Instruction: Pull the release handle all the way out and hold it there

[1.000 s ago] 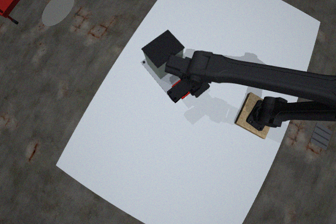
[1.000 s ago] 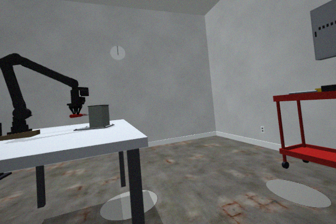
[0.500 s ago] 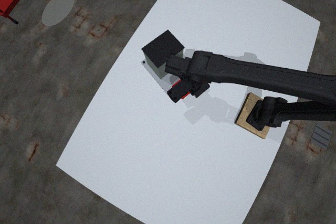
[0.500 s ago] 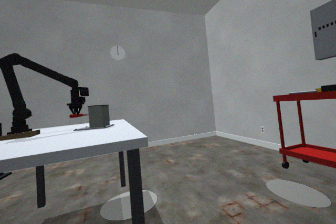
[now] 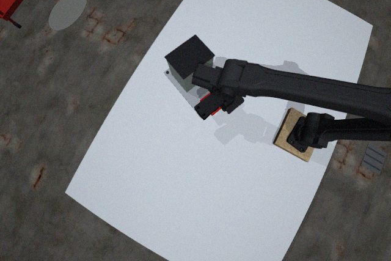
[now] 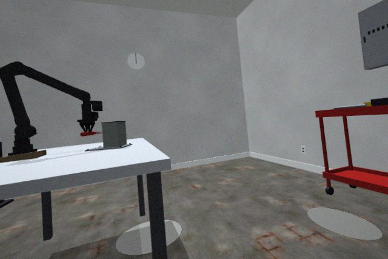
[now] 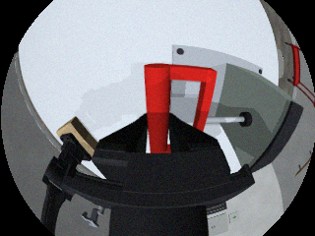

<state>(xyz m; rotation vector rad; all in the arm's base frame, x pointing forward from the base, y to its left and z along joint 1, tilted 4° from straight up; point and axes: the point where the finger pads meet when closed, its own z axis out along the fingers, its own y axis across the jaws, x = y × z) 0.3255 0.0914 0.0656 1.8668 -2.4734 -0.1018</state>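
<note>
My hand is 50 mm short of the release handle, 20 mm to the left of it and 10 mm above it. Also, from my hand: baseplate (140 mm ahead, 40 mm to the right, 110 mm below).
</note>
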